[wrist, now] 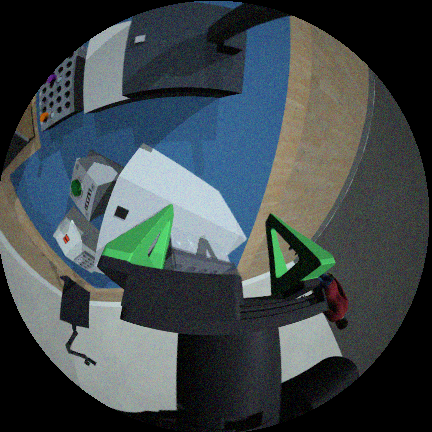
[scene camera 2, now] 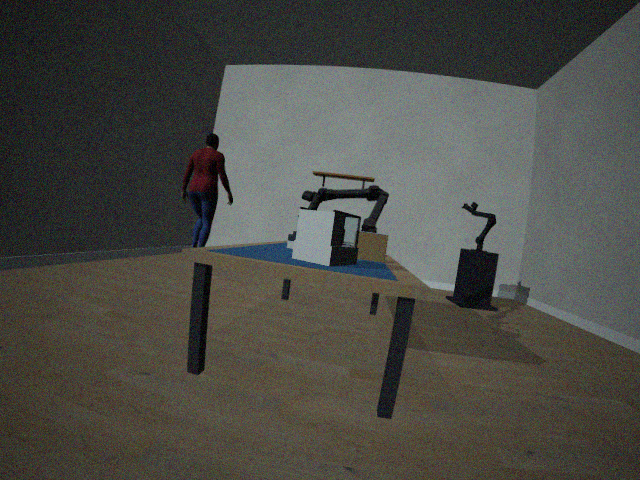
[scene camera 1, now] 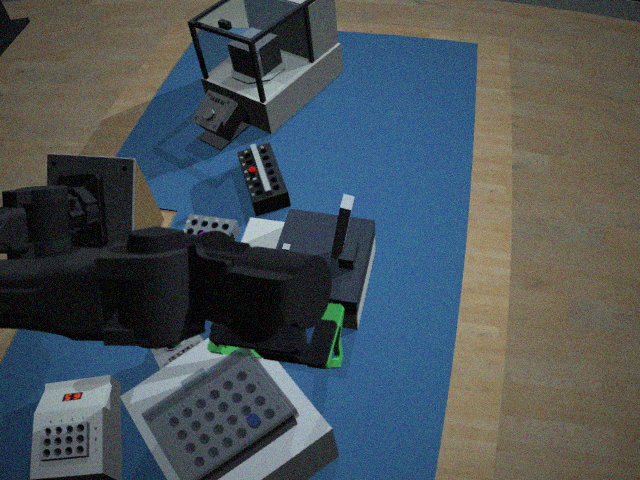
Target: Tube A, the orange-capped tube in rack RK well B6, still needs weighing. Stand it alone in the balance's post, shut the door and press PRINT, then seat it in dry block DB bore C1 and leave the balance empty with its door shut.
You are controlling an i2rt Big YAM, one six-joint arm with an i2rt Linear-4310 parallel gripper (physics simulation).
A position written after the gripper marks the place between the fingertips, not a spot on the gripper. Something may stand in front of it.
Observation:
The gripper (scene camera 1: 300,357) is open and touches a white box (wrist: 203,231). Also in view: a balance (scene camera 1: 272,65) and a dark box with upright lever (scene camera 1: 347,243).
The gripper shows as well in the wrist view (wrist: 222,213). The balance also shows in scene camera 2 (scene camera 2: 328,238).

